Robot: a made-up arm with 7 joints.
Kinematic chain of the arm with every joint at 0, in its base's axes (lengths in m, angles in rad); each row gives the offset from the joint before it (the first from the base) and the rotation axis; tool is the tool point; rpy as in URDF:
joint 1: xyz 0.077 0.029 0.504 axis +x
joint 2: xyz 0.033 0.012 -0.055 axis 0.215 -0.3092 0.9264
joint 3: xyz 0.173 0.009 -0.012 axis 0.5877 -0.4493 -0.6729
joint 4: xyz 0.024 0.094 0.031 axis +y
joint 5: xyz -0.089 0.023 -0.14 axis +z
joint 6: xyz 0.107 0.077 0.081 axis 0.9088 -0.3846 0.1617
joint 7: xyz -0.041 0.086 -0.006 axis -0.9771 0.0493 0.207
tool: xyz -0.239 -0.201 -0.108 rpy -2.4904 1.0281 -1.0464
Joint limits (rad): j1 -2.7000..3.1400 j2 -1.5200..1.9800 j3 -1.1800..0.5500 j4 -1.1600..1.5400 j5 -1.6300..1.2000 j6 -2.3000..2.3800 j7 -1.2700..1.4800
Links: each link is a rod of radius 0.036 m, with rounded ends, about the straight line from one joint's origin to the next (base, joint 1, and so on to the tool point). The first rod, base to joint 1, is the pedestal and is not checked.
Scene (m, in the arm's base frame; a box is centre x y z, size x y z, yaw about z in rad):
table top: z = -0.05
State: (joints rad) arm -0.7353 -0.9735 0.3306 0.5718 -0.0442 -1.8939 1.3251
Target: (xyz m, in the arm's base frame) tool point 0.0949 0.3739 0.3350
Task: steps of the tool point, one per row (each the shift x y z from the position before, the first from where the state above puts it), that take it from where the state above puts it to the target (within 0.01 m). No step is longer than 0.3 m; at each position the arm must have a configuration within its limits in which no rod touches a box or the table.
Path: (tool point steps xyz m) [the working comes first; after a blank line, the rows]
Joints at the target: -0.7156 -0.1596 -0.1114 0.0748 0.7071 -1.6746 0.9189
Straight joint move there: clear.

1: -0.1114 0.2456 -0.0800
2: -0.2278 0.1458 -0.0189
3: -0.2429 -0.0009 0.0524

